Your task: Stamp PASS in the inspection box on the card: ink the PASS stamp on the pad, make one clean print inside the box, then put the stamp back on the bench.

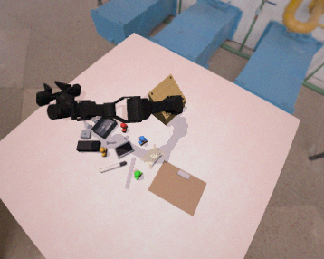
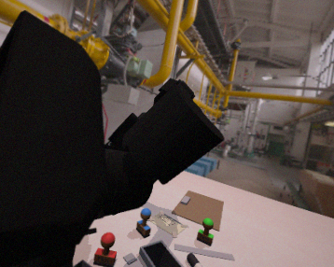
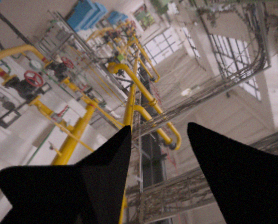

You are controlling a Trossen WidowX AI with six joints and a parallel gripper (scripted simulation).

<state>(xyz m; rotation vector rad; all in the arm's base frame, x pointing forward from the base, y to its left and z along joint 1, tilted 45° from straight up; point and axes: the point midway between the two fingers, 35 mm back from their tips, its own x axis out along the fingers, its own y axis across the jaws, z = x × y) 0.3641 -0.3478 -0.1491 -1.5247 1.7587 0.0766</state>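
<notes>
Now: gripper tip 520 mm to the right of the green-knobbed stamp, 250 mm above it and 20 mm past it. From my gripper tip the other things lie so: flat black pad: 260 mm below, 230 mm to the left, 60 mm ahead; then red-knobbed stamp: 280 mm to the left, 250 mm below, 140 mm behind; then orange stamp: 310 mm to the left, 250 mm below, 20 mm ahead.
</notes>
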